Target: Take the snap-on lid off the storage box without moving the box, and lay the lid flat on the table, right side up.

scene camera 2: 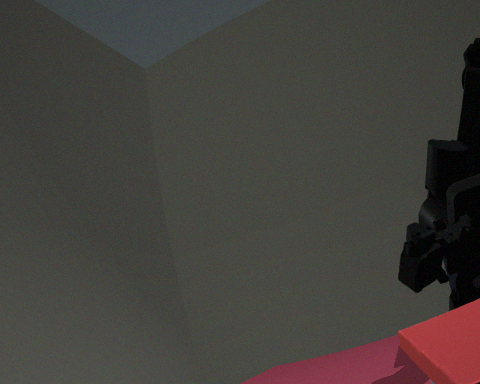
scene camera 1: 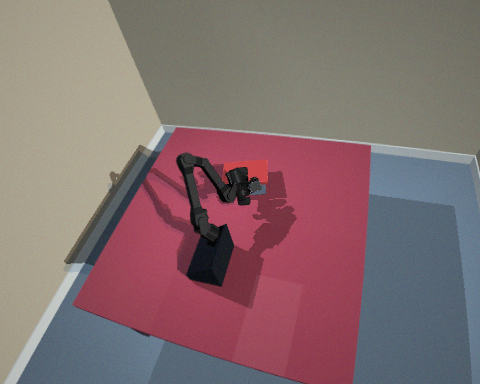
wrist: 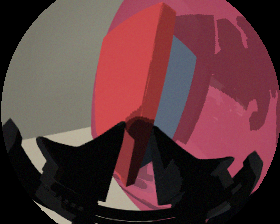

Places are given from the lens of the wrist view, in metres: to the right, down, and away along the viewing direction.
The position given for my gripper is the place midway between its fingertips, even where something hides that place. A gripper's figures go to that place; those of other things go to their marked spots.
my gripper (wrist: 138, 127): 0.00, 0.02, 0.10
lid (wrist: 133, 60): -0.01, -0.04, 0.08
grey-blue storage box (wrist: 180, 69): 0.05, -0.05, 0.11
The marked spots on the grey-blue storage box and the lid are 0.07 m apart.
